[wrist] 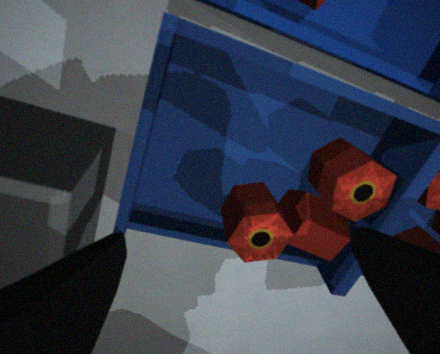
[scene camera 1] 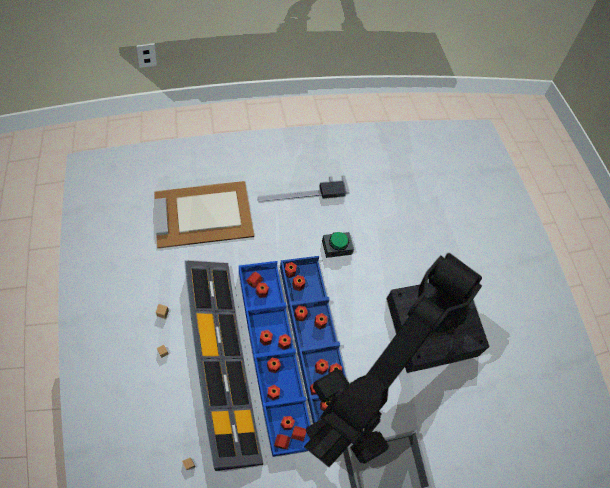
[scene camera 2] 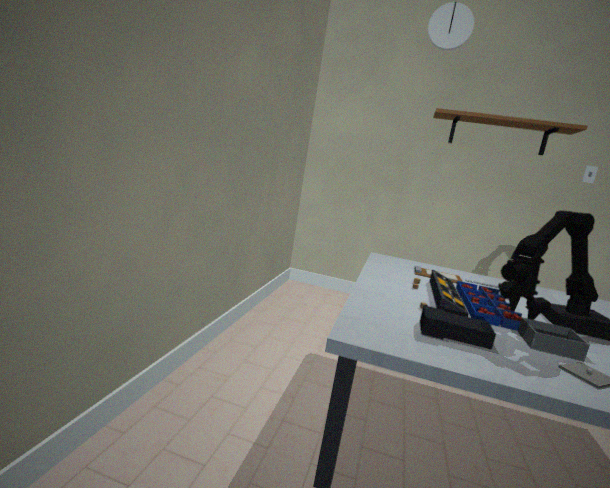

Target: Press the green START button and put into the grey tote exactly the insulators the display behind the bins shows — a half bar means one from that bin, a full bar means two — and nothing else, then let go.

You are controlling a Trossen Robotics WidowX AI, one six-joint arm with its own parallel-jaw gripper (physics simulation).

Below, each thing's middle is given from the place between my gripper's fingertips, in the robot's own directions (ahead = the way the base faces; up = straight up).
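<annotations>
From my hand: grey tote (scene camera 1: 404, 455), 60 mm behind, 120 mm to the left, 10 mm below; grey caliper (scene camera 1: 331, 189), 600 mm to the right, 30 mm below; dark block (scene camera 2: 434, 322), 240 mm ahead, 250 mm to the left, 10 mm below.
</annotations>
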